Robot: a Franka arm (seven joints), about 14 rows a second.
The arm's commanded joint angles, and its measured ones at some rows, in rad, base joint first. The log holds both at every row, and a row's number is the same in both.
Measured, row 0:
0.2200, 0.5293, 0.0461, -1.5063, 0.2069, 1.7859, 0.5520
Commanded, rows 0 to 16:
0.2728, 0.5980, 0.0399, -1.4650, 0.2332, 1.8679, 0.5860
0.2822, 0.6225, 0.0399, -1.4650, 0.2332, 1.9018, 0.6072
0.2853, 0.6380, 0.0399, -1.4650, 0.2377, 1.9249, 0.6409
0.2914, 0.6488, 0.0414, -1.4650, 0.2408, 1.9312, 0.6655
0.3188, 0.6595, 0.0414, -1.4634, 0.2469, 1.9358, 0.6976
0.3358, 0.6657, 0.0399, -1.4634, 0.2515, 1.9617, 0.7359
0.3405, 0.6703, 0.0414, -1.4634, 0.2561, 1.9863, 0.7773
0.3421, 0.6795, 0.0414, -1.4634, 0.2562, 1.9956, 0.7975
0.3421, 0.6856, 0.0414, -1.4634, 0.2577, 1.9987, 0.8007
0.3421, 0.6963, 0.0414, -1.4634, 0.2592, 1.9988, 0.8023
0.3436, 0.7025, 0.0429, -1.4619, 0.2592, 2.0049, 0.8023
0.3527, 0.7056, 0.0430, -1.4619, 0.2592, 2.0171, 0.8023
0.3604, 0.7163, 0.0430, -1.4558, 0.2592, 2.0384, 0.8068
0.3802, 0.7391, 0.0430, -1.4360, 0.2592, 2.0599, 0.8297
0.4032, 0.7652, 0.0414, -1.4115, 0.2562, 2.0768, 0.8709
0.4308, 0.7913, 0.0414, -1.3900, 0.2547, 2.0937, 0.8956
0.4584, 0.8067, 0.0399, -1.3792, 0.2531, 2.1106, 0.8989
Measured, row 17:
0.3973, 0.7414, 0.0502, -1.4533, 0.2399, 2.0917, 0.8536
